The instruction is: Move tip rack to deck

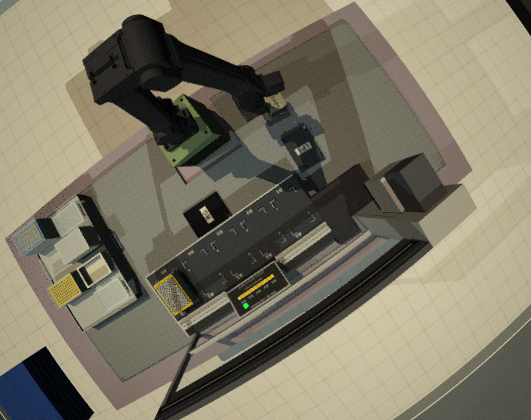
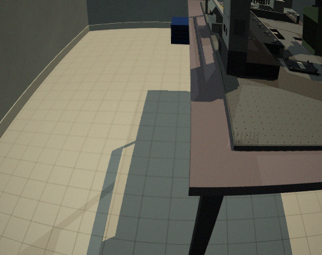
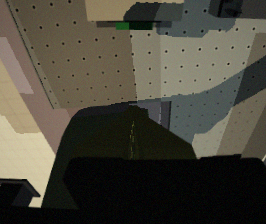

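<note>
My gripper is now 70 mm to the right of the ready key box and 70 mm above it. Also, from my hand: yellow tip rack 390 mm ahead, 530 mm to the right, 40 mm below; grey gantry block 420 mm ahead, 180 mm to the left, 350 mm above; RG nest 210 mm ahead, 310 mm to the right, 130 mm below.
</note>
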